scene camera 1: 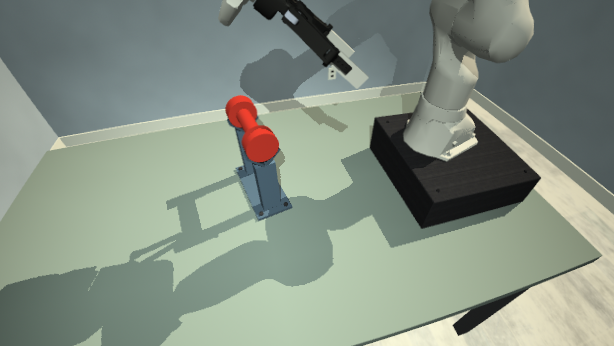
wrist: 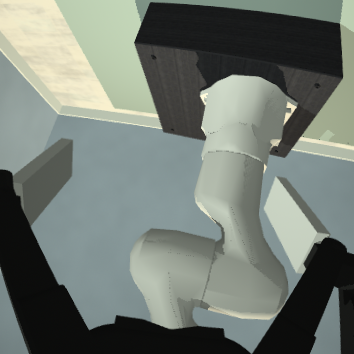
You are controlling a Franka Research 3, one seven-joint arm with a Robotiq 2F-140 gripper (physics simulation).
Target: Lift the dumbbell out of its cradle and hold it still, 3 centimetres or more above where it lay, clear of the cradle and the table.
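The red dumbbell (scene camera 1: 247, 121) lies across the top of the blue-grey cradle (scene camera 1: 268, 187), which has two upright posts on a base plate and stands on the green table (scene camera 1: 125, 165). One round head shows nearer the camera and one farther off, with the handle between them. My gripper (scene camera 1: 356, 66) (wrist: 173, 175) is open, its two pale finger pads wide apart. It is high above the table, up and to the right of the dumbbell in the scene view, and apart from it. The dumbbell and cradle do not show in the wrist view.
The black base block (scene camera 1: 480, 175) (wrist: 240, 37) carries the pale robot arm (scene camera 1: 447, 105) (wrist: 230, 120), at the right in the scene view. A blue-grey wall (scene camera 1: 150, 55) (wrist: 115, 185) rises behind the table. The arm's shadow falls across the table.
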